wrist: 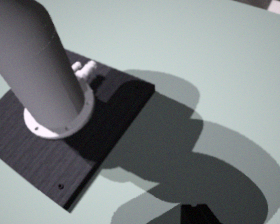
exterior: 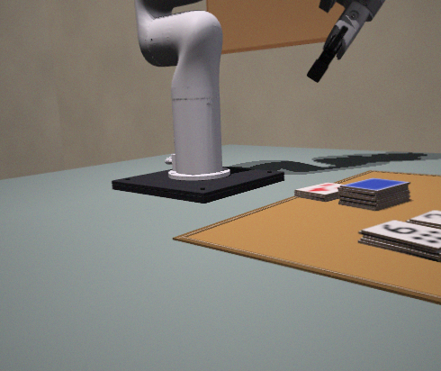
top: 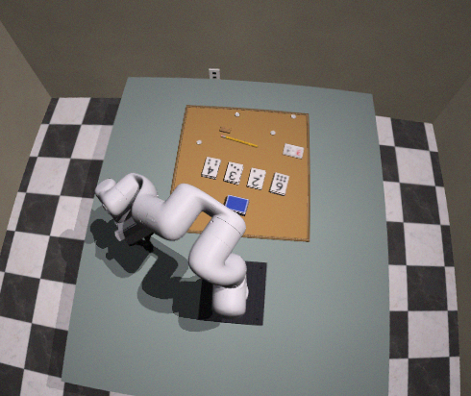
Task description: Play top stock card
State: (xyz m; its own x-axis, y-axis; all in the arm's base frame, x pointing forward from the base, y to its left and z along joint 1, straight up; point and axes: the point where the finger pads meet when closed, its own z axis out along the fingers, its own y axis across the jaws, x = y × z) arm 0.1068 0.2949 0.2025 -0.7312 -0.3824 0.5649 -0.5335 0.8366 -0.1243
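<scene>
Now: the red 2 card 29 cm to the right of my hand, 25 cm ahead of it and 19 cm below it. Also, from my hand: brown mat: 44 cm ahead, 30 cm to the right, 23 cm below; red 4 card: 27 cm to the right, 21 cm below, 17 cm ahead; black 4 card: 43 cm ahead, 21 cm below, 17 cm to the right.
</scene>
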